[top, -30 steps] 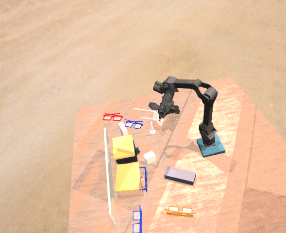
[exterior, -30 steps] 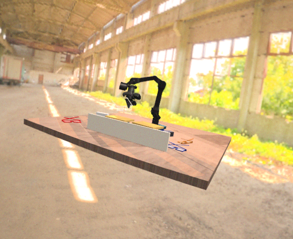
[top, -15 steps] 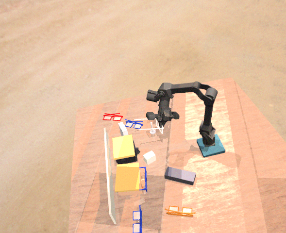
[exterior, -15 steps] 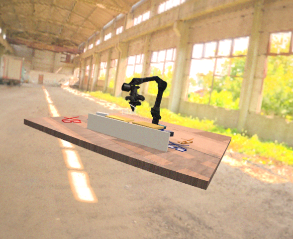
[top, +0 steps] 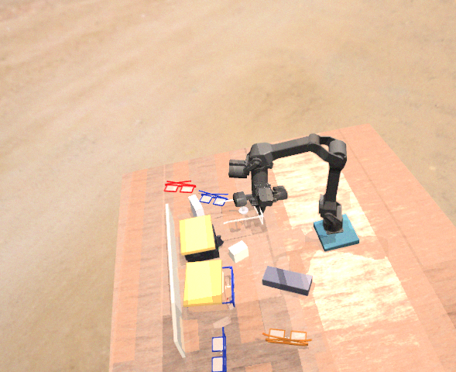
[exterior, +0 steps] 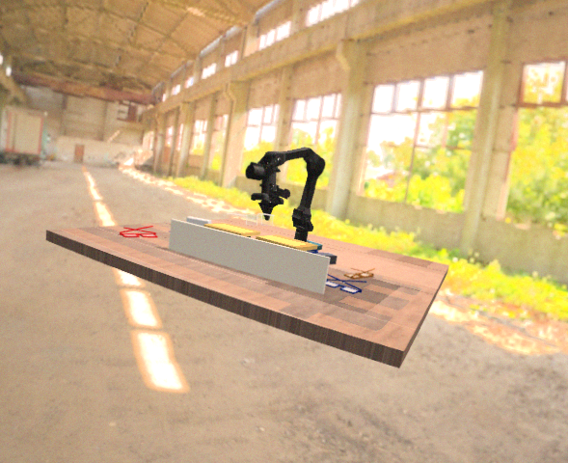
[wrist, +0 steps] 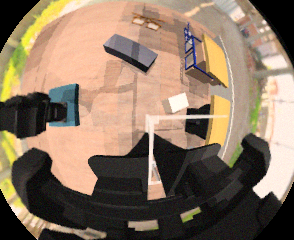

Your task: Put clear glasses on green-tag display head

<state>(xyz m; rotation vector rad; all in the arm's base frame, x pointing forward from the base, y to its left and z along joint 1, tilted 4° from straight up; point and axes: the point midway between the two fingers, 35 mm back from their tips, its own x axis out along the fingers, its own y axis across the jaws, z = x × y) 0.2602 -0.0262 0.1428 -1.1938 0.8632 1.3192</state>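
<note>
Right now the white cube is 10 cm ahead of my gripper tip, 7 cm to the left of it and 10 cm below it. Also, from my gripper tip: dark grey box (6 cm behind, 22 cm to the left, 11 cm below); then yellow head (19 cm ahead, 24 cm to the left, 7 cm below); then white peg (6 cm ahead, 17 cm to the right, 10 cm below).
</note>
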